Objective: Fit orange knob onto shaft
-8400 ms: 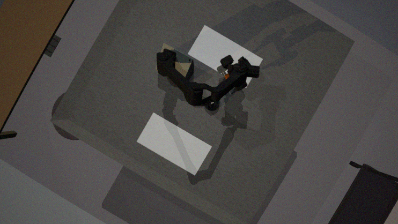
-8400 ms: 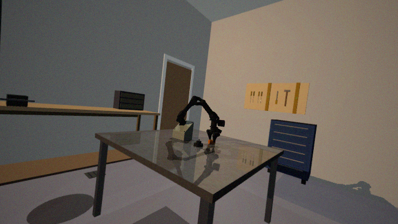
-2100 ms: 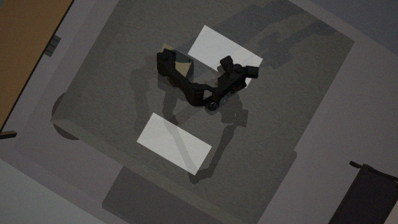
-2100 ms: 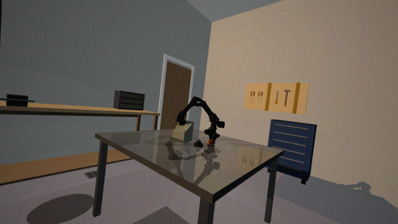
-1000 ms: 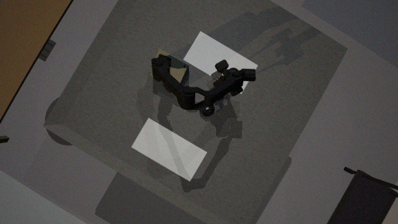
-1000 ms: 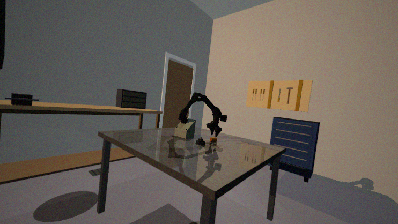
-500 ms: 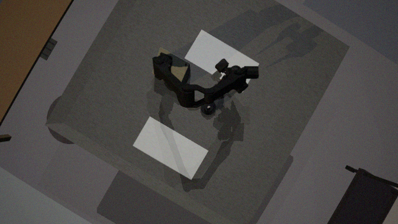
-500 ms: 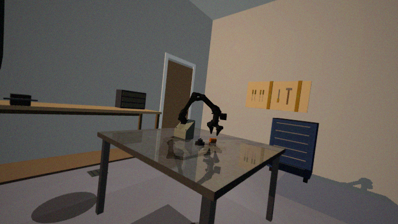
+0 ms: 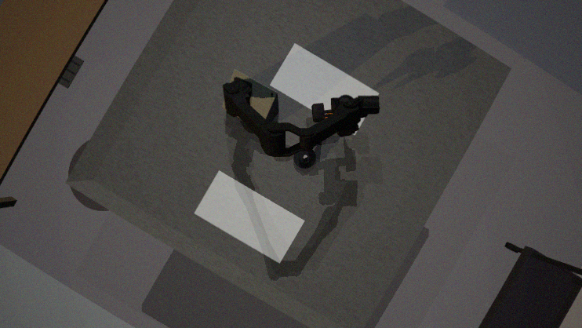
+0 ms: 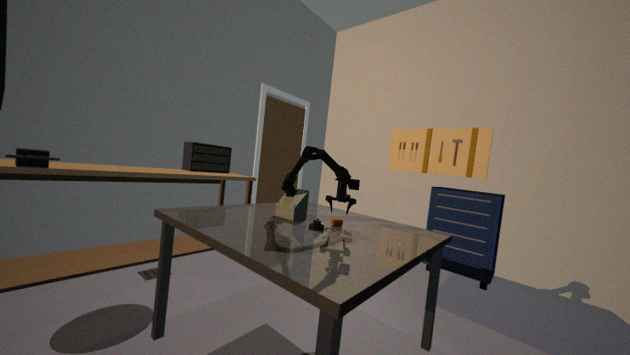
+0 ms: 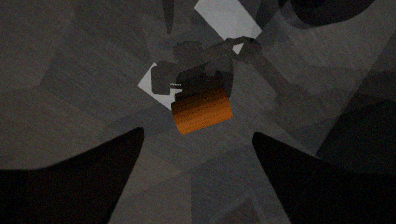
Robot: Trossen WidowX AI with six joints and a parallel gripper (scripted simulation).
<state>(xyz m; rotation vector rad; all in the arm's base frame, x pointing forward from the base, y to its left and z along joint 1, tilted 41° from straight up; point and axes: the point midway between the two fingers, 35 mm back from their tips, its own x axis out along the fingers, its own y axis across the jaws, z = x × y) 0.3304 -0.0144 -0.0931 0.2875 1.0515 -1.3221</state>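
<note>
Right now the orange knob is 10 mm to the left of my gripper tip and 60 mm below it. From my gripper tip the other things lie so: dark round pedestal: 50 mm behind, 180 mm to the right, 40 mm below.
</note>
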